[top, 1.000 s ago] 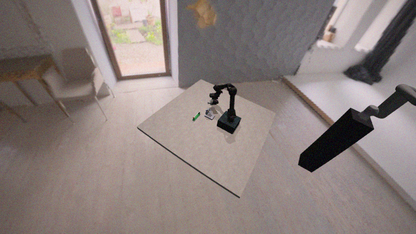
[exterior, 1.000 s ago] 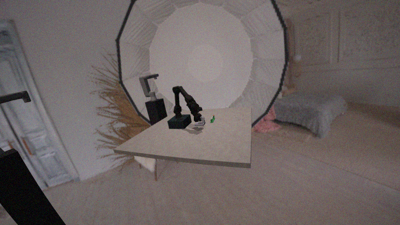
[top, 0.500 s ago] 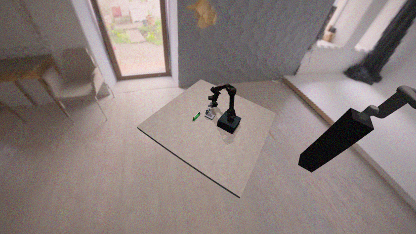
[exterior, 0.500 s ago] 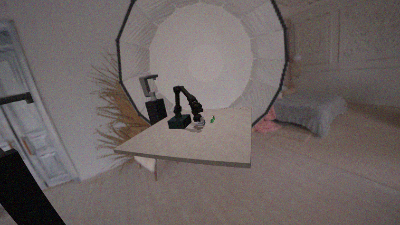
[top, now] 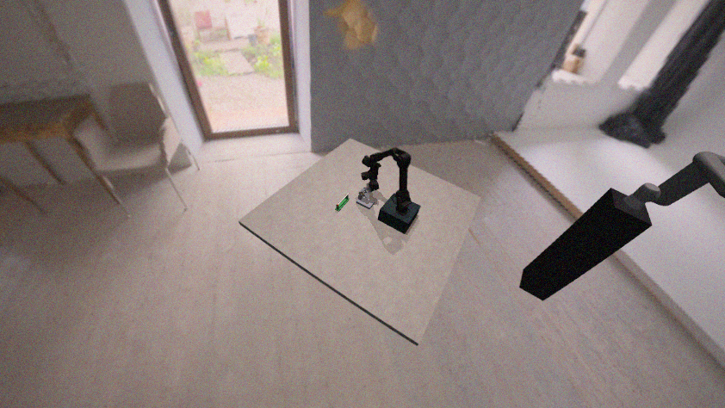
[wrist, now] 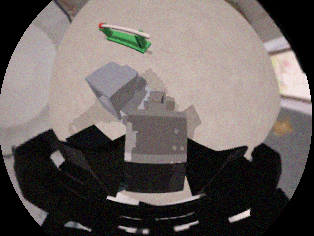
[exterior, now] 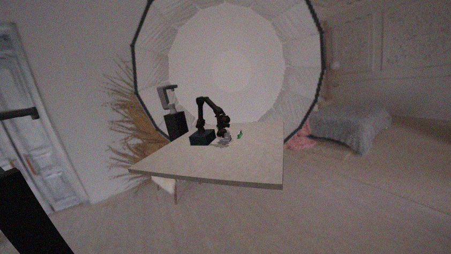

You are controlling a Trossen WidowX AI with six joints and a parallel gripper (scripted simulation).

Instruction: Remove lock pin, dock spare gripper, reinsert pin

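My gripper tip is now 8 cm to the right of the grey mount, 2 cm above it and 1 cm short of it. Round my gripper tip: spare gripper 1 cm ahead, 1 cm above; then green strip 20 cm to the left, 11 cm ahead, 6 cm below.
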